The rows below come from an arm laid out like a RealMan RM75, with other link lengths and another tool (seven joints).
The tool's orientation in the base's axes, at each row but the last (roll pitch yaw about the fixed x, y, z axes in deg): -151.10, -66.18, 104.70; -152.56, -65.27, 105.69; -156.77, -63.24, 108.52; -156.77, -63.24, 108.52; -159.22, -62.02, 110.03
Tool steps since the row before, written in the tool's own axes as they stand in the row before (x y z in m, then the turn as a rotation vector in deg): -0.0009, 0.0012, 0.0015, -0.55, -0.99, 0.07; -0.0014, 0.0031, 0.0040, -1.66, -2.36, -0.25; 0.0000, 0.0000, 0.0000, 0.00, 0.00, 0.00; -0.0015, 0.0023, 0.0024, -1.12, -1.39, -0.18; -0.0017, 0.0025, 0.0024, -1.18, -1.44, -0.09
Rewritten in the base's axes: 0.0000, 0.0014, -0.0016, -0.72, -0.81, -0.33; -0.0002, 0.0040, -0.0034, -1.40, -2.35, -0.96; 0.0000, 0.0000, 0.0000, 0.00, 0.00, 0.00; 0.0004, 0.0024, -0.0027, -0.78, -1.47, -0.68; 0.0007, 0.0024, -0.0030, -0.87, -1.46, -0.76
